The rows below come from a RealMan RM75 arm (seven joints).
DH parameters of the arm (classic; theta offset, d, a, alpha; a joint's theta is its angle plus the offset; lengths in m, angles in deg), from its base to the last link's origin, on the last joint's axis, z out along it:
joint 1: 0 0.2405 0 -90
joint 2: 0 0 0 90
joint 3: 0 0.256 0 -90
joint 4: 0 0 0 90
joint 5: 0 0.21 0 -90
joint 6: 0 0 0 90
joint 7: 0 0.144 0 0
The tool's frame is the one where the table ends.
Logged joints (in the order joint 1, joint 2, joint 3, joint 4, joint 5, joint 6, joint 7), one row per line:
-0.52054 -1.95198 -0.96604 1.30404 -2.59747 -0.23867 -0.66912
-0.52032 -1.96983 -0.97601 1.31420 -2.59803 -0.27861 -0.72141
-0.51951 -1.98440 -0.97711 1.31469 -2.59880 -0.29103 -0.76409
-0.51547 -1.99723 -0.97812 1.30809 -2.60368 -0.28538 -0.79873
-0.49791 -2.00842 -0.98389 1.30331 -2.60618 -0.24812 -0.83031
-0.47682 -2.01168 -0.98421 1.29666 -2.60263 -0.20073 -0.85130
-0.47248 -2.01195 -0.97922 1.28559 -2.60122 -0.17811 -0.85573
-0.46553 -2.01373 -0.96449 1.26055 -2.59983 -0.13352 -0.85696
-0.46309 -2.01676 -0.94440 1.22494 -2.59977 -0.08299 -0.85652
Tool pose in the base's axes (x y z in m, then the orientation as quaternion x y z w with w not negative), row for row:
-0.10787 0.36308 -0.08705 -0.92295 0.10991 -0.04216 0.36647
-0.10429 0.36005 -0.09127 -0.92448 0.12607 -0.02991 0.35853
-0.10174 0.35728 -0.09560 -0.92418 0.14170 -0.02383 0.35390
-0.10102 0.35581 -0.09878 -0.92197 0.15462 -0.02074 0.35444
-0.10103 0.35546 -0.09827 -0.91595 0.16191 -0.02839 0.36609
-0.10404 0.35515 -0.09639 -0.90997 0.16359 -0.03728 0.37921
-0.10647 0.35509 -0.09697 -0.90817 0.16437 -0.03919 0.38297
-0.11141 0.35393 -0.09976 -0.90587 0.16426 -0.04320 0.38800
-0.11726 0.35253 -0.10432 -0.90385 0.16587 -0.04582 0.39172
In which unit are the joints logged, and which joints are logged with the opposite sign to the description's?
The joints are logged in radians. Opposite sign: joint 4, joint 5, joint 7.
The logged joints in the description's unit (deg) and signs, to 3 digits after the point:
-29.825 -111.840 -55.350 -74.716 148.824 -13.675 38.338
-29.812 -112.863 -55.921 -75.298 148.856 -15.963 41.334
-29.766 -113.698 -55.984 -75.326 148.900 -16.675 43.779
-29.534 -114.433 -56.042 -74.948 149.180 -16.351 45.764
-28.528 -115.074 -56.373 -74.674 149.323 -14.216 47.573
-27.320 -115.261 -56.391 -74.293 149.120 -11.501 48.776
-27.071 -115.276 -56.105 -73.659 149.039 -10.205 49.030
-26.673 -115.378 -55.261 -72.224 148.959 -7.650 49.100
-26.533 -115.552 -54.110 -70.184 148.956 -4.755 49.075

